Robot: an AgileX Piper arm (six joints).
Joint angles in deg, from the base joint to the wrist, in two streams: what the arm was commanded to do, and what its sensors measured. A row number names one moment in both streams.
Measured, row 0: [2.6, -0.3, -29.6, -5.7, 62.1, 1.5]
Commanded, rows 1 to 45: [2.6, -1.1, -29.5, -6.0, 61.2, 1.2]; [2.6, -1.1, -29.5, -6.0, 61.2, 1.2]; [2.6, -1.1, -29.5, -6.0, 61.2, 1.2]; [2.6, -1.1, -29.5, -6.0, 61.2, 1.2]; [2.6, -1.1, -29.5, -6.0, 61.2, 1.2]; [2.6, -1.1, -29.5, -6.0, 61.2, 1.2]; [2.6, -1.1, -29.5, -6.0, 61.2, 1.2]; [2.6, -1.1, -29.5, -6.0, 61.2, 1.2]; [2.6, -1.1, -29.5, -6.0, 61.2, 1.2]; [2.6, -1.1, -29.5, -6.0, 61.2, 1.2]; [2.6, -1.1, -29.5, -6.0, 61.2, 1.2]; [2.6, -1.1, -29.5, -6.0, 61.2, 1.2]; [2.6, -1.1, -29.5, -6.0, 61.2, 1.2]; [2.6, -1.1, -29.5, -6.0, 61.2, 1.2]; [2.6, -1.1, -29.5, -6.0, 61.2, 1.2]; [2.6, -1.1, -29.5, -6.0, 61.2, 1.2]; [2.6, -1.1, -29.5, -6.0, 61.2, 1.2]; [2.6, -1.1, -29.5, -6.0, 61.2, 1.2]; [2.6, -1.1, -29.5, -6.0, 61.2, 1.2]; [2.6, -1.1, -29.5, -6.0, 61.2, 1.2]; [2.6, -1.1, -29.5, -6.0, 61.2, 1.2]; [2.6, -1.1, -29.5, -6.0, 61.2, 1.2]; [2.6, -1.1, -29.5, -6.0, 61.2, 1.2]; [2.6, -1.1, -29.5, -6.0, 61.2, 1.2]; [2.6, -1.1, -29.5, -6.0, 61.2, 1.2]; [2.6, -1.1, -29.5, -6.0, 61.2, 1.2]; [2.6, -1.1, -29.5, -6.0, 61.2, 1.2]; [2.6, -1.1, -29.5, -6.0, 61.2, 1.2]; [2.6, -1.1, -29.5, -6.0, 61.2, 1.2]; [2.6, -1.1, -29.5, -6.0, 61.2, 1.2]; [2.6, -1.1, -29.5, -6.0, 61.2, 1.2]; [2.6, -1.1, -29.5, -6.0, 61.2, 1.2]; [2.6, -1.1, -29.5, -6.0, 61.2, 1.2]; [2.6, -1.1, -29.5, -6.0, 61.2, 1.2]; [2.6, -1.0, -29.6, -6.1, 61.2, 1.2]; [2.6, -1.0, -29.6, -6.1, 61.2, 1.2]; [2.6, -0.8, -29.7, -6.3, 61.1, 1.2]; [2.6, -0.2, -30.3, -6.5, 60.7, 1.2]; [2.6, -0.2, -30.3, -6.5, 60.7, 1.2]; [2.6, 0.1, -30.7, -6.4, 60.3, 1.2]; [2.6, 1.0, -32.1, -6.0, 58.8, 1.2]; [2.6, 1.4, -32.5, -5.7, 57.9, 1.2]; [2.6, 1.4, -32.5, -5.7, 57.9, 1.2]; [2.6, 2.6, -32.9, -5.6, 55.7, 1.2]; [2.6, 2.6, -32.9, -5.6, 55.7, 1.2]
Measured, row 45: [2.6, 1.3, -32.0, -5.6, 59.1, 1.5]
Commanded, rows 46 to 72: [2.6, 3.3, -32.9, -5.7, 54.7, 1.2]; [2.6, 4.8, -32.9, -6.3, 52.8, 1.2]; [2.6, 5.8, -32.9, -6.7, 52.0, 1.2]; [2.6, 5.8, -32.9, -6.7, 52.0, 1.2]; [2.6, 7.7, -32.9, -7.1, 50.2, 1.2]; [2.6, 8.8, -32.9, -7.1, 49.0, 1.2]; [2.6, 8.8, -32.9, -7.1, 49.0, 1.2]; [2.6, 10.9, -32.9, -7.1, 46.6, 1.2]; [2.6, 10.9, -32.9, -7.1, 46.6, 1.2]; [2.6, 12.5, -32.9, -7.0, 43.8, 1.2]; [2.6, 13.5, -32.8, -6.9, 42.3, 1.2]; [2.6, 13.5, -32.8, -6.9, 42.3, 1.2]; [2.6, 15.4, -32.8, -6.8, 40.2, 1.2]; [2.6, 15.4, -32.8, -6.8, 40.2, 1.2]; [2.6, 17.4, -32.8, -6.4, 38.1, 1.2]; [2.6, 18.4, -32.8, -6.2, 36.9, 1.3]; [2.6, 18.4, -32.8, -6.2, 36.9, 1.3]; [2.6, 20.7, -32.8, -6.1, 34.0, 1.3]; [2.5, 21.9, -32.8, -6.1, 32.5, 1.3]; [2.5, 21.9, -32.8, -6.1, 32.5, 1.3]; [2.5, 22.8, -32.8, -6.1, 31.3, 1.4]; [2.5, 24.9, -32.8, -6.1, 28.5, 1.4]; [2.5, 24.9, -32.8, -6.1, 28.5, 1.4]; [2.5, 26.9, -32.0, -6.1, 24.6, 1.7]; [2.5, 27.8, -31.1, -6.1, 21.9, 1.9]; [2.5, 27.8, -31.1, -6.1, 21.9, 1.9]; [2.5, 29.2, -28.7, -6.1, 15.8, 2.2]
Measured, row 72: [2.6, 27.4, -31.2, -6.3, 23.2, 1.7]
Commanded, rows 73 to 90: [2.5, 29.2, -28.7, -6.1, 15.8, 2.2]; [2.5, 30.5, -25.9, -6.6, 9.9, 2.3]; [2.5, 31.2, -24.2, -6.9, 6.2, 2.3]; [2.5, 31.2, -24.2, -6.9, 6.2, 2.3]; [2.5, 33.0, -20.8, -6.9, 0.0, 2.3]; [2.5, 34.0, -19.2, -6.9, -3.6, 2.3]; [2.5, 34.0, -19.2, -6.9, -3.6, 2.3]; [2.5, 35.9, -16.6, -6.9, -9.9, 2.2]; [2.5, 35.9, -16.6, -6.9, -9.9, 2.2]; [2.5, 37.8, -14.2, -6.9, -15.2, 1.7]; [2.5, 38.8, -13.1, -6.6, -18.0, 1.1]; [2.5, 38.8, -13.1, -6.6, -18.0, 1.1]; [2.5, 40.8, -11.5, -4.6, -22.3, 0.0]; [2.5, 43.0, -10.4, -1.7, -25.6, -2.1]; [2.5, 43.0, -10.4, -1.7, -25.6, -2.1]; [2.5, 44.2, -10.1, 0.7, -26.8, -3.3]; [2.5, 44.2, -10.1, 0.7, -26.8, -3.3]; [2.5, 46.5, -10.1, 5.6, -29.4, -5.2]
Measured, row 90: [2.6, 44.0, -10.4, -0.5, -24.2, -2.3]
